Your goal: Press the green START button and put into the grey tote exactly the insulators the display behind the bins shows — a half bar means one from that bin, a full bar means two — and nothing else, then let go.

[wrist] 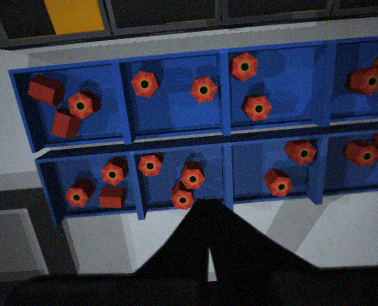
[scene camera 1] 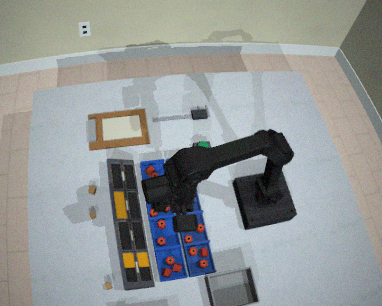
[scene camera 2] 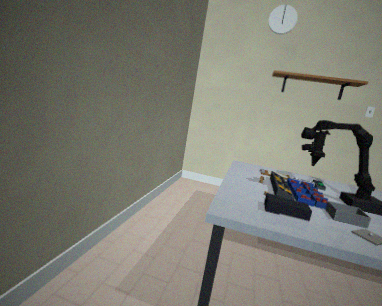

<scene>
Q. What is my gripper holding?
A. Nothing.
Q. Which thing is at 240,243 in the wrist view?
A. My gripper.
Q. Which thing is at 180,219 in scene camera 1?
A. My gripper.
</scene>
